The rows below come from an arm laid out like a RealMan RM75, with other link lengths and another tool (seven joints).
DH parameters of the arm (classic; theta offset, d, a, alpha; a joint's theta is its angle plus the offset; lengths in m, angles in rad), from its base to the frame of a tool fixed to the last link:
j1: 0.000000 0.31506 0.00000 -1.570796
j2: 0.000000 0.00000 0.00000 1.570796
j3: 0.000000 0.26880 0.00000 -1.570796
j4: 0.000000 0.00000 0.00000 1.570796
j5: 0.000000 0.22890 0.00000 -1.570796
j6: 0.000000 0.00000 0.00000 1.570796
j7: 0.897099 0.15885 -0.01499 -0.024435
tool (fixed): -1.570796 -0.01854 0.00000 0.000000
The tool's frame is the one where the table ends.
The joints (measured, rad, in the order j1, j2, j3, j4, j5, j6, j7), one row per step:
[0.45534, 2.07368, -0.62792, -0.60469, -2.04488, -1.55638, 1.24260]
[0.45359, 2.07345, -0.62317, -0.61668, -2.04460, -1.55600, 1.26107]
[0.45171, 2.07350, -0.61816, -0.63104, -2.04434, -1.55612, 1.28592]
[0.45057, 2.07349, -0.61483, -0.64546, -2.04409, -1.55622, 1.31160]
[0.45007, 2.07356, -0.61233, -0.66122, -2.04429, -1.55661, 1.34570]
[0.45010, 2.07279, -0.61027, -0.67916, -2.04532, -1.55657, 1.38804]
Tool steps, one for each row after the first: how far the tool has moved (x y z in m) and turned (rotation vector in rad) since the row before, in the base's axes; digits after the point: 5 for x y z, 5 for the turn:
[0.00061, 0.00122, 0.00319, 0.00491, 0.00152, -0.01375]
[0.00051, 0.00136, 0.00359, 0.00389, 0.00335, -0.01791]
[0.00015, 0.00151, 0.00340, 0.00243, 0.00310, -0.01702]
[-0.00012, 0.00175, 0.00347, -0.00077, 0.00551, -0.02224]
[-0.00010, 0.00218, 0.00415, -0.00237, 0.00609, -0.02758]

